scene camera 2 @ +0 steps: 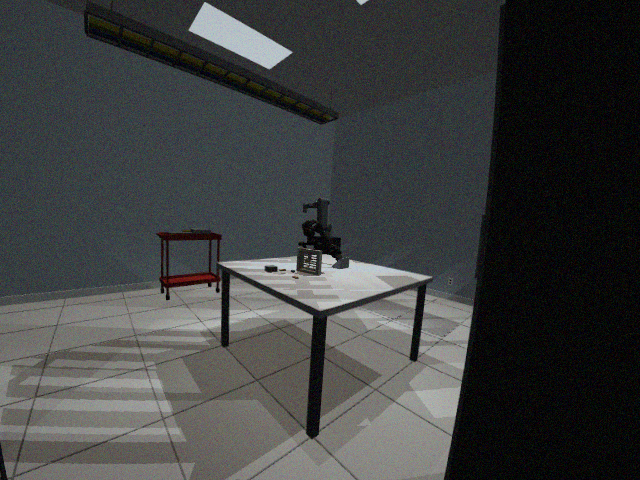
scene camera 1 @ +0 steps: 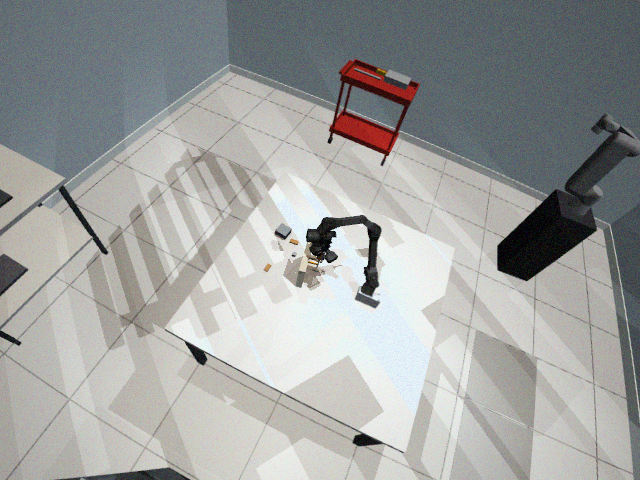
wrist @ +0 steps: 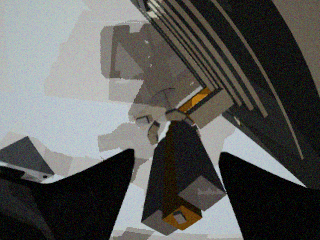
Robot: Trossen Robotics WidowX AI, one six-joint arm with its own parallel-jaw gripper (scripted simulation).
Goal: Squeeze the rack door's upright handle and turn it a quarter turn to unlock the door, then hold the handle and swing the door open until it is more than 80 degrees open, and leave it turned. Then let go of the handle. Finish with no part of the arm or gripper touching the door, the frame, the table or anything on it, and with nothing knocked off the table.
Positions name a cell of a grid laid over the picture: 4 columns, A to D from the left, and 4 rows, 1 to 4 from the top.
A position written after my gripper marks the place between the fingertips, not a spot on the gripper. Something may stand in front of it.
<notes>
My gripper (wrist: C3) is open, holding nothing. Further things: a slatted door (wrist: C2).
</notes>
